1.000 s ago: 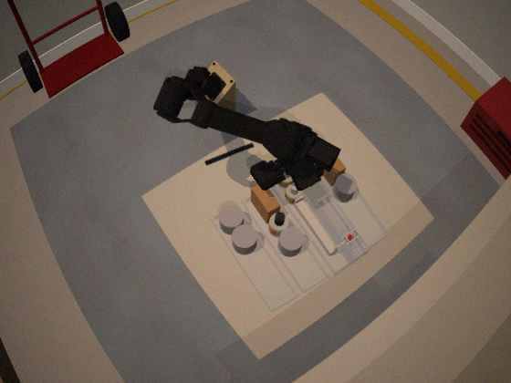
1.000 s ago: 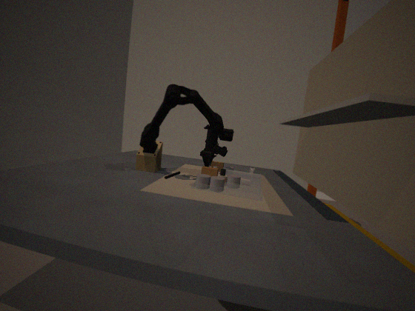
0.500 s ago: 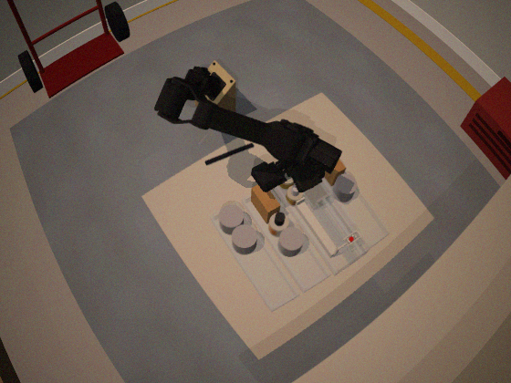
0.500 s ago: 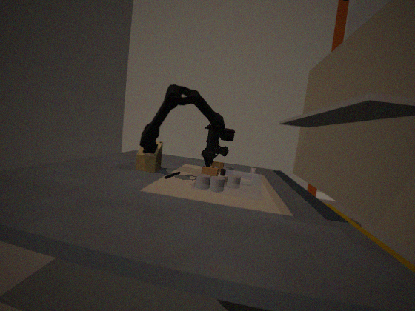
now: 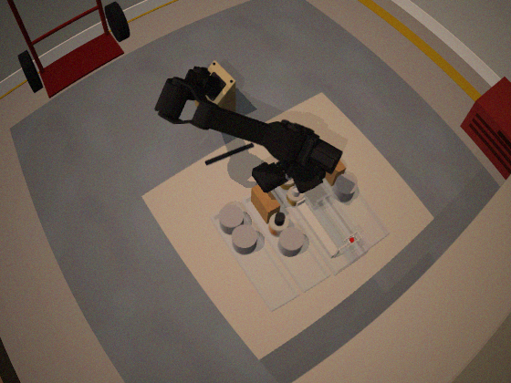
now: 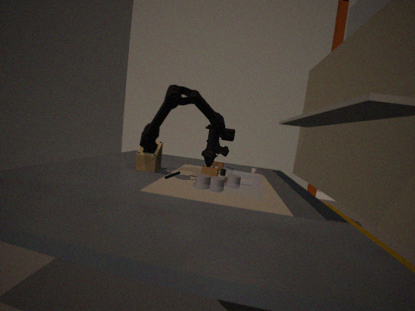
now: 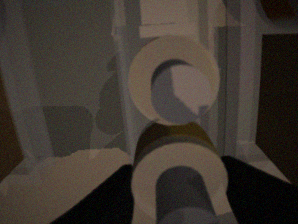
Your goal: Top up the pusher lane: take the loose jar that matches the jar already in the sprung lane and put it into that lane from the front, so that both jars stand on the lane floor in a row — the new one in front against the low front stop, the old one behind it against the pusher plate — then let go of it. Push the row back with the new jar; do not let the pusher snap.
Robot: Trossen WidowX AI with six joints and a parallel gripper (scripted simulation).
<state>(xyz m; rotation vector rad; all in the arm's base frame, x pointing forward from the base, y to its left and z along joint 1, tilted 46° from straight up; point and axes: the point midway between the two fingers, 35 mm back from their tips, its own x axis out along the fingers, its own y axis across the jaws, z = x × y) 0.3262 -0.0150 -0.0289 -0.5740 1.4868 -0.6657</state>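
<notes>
My gripper tip is 6 cm short of the cream mat, 1 cm to the left of it and 5 cm above it. From my gripper tip the other things lie so: black bar: 17 cm behind, 6 cm to the right, 5 cm below; white pusher: 15 cm ahead, 2 cm to the left; clear pusher lane: 15 cm ahead, 1 cm to the left, 3 cm below.
</notes>
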